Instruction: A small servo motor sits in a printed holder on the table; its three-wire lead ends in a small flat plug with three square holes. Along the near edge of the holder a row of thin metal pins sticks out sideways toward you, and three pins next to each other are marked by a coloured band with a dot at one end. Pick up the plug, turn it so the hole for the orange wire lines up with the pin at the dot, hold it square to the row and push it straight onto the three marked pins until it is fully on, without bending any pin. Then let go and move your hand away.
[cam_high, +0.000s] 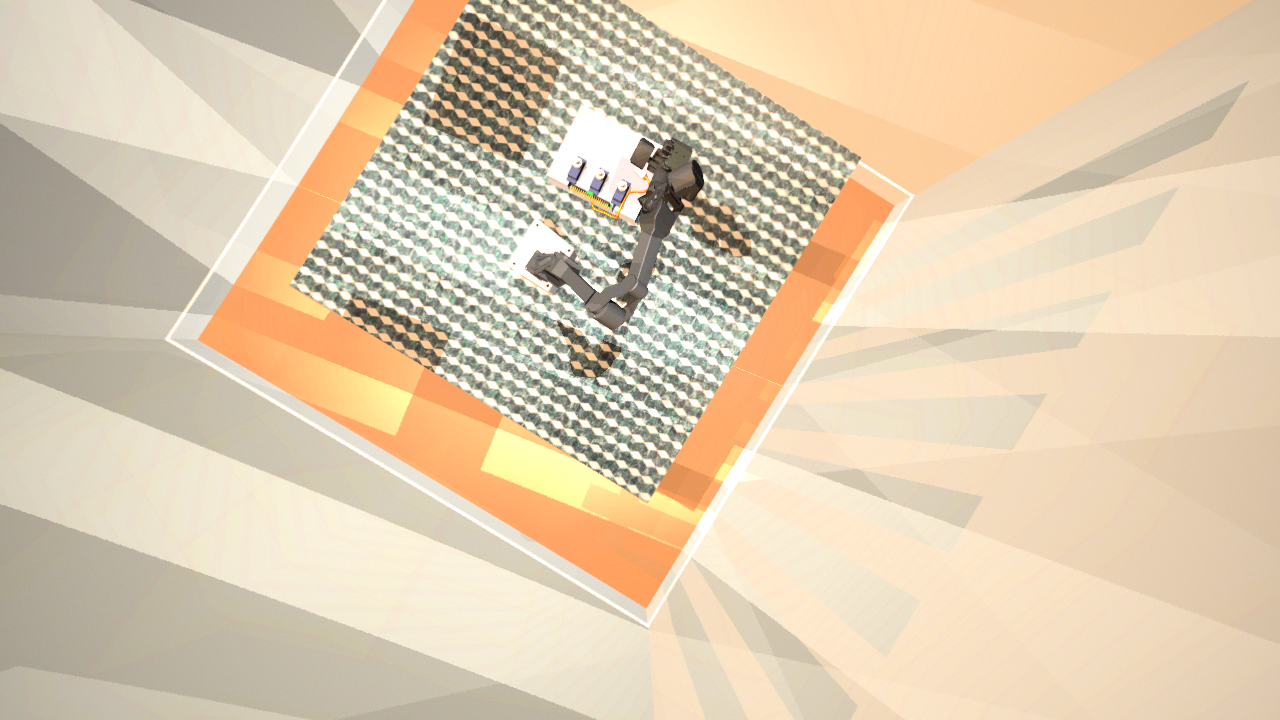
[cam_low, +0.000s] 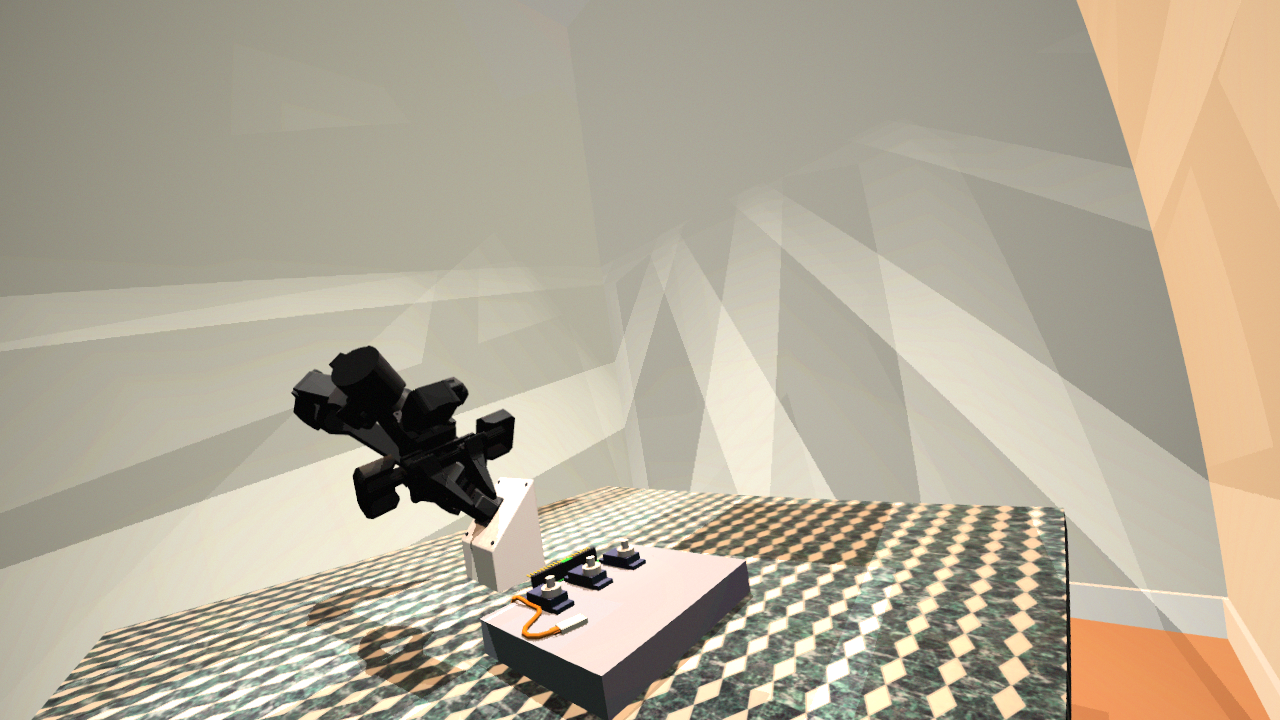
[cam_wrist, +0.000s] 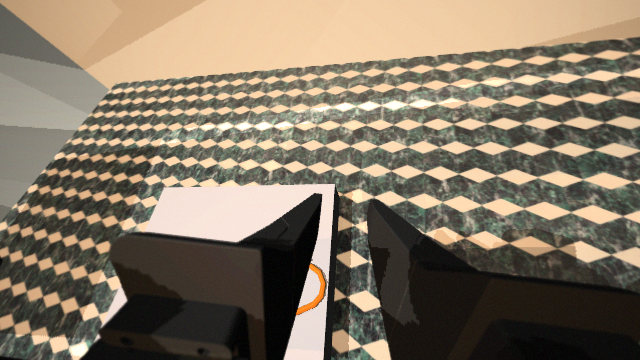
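My gripper tip is 160 mm past the green band, 180 mm to the right of it and 150 mm above it. Round my gripper tip: dark dot: 160 mm behind, 180 mm to the left, 150 mm below; white printed holder: 190 mm to the left, 200 mm below.
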